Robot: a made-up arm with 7 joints. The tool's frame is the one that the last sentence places. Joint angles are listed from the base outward.
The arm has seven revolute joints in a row. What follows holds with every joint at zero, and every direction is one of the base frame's. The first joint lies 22.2 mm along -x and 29.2 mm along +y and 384.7 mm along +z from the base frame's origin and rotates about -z. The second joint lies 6.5 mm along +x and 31.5 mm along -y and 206.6 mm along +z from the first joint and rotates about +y. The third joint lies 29.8 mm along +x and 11.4 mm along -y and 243.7 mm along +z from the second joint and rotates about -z. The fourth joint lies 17.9 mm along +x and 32.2 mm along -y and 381.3 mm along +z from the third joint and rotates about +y. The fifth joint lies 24.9 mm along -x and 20.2 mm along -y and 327.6 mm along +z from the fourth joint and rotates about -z. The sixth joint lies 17 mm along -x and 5 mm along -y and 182.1 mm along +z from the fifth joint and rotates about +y. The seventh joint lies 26.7 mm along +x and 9.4 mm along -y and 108.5 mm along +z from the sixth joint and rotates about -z. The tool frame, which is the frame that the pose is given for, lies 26.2 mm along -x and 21 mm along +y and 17.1 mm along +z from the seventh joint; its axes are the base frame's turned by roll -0.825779, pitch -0.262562 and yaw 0.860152 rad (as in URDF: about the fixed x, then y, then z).
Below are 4 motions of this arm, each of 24 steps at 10 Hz.
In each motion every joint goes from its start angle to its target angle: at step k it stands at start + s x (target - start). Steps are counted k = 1, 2, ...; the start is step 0. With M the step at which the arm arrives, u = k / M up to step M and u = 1 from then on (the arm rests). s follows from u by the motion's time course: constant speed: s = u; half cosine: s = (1 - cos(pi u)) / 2; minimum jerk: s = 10 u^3 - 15 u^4 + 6 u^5.
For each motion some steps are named. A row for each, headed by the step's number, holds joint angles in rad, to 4 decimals.
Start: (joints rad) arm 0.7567 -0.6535 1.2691 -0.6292 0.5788 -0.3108 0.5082
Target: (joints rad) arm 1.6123 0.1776 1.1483 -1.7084 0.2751 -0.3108 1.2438
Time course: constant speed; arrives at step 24
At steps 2, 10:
2: 0.8280 -0.5842 1.2590 -0.7191 0.5535 -0.3108 0.5695
10: 1.1132 -0.3072 1.2188 -1.0789 0.4523 -0.3108 0.8147

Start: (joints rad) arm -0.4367 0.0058 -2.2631 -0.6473 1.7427 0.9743 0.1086
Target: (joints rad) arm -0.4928 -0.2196 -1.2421 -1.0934 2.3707 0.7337 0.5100
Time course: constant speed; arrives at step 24
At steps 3, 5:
3: -0.4437 -0.0224 -2.1355 -0.7031 1.8212 0.9442 0.1588
5: -0.4484 -0.0412 -2.0504 -0.7402 1.8735 0.9242 0.1922

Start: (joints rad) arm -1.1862 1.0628 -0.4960 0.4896 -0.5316 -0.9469 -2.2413
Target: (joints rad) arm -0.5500 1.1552 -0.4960 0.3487 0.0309 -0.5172 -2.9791
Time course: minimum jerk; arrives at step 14
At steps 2, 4, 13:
2: -1.1714 1.0649 -0.4960 0.4863 -0.5185 -0.9369 -2.2585
4: -1.0941 1.0762 -0.4960 0.4692 -0.4502 -0.8847 -2.3481
13: -0.5521 1.1549 -0.4960 0.3492 0.0291 -0.5186 -2.9767

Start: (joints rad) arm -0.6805 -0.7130 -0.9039 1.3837 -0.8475 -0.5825 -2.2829
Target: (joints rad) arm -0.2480 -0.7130 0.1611 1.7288 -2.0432 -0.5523 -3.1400
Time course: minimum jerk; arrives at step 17
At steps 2, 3, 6, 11, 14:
2: -0.6746 -0.7130 -0.8895 1.3884 -0.8637 -0.5821 -2.2945
3: -0.6626 -0.7130 -0.8598 1.3980 -0.8970 -0.5812 -2.3184
6: -0.5768 -0.7130 -0.6486 1.4664 -1.1342 -0.5753 -2.4884
11: -0.3517 -0.7130 -0.0942 1.6461 -1.7565 -0.5595 -2.9345
14: -0.2659 -0.7130 0.1170 1.7145 -1.9937 -0.5536 -3.1045

